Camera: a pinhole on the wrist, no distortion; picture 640 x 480 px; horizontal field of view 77.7 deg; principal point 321.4 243.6 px. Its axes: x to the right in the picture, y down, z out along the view. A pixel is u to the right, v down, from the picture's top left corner.
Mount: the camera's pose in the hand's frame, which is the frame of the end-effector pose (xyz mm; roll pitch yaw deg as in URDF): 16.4 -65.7 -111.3 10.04 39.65 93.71
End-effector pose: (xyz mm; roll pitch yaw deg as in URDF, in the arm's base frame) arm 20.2 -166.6 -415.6 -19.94 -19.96 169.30
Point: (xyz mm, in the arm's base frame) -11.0 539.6 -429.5
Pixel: behind the camera
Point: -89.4 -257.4 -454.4
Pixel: 505.6 172.8
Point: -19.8 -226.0 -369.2
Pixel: 286.4 247.5
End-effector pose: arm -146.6 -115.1 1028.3 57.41 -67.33 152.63
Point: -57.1 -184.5 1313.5
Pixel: 382.2 59.4
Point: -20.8 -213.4 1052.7
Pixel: 409.8 377.8
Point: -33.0 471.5 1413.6
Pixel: outside the picture
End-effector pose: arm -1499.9 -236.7 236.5 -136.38 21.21 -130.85
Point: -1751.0 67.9 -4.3
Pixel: outside the picture
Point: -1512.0 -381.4 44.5
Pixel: 177.3 78.1
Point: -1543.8 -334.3 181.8
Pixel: 180.4 48.1
